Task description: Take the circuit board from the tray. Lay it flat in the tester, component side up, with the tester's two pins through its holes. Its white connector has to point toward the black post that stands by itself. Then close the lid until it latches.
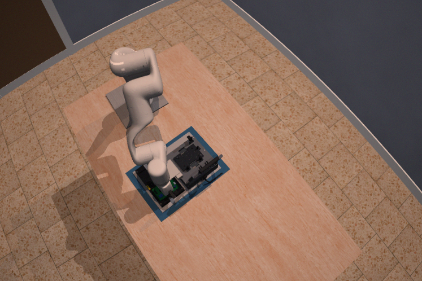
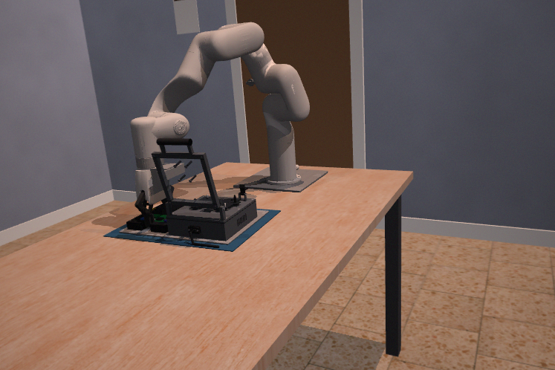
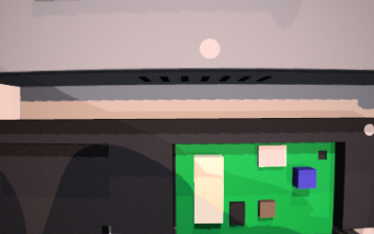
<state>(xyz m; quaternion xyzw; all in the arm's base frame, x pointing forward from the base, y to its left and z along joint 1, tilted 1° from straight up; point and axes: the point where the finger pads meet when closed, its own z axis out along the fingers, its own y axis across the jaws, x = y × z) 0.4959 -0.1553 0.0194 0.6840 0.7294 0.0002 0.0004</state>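
My hand is right at the green circuit board. From my hand the other things lie so: tester lid (70 mm ahead, 170 mm to the left, 160 mm above).
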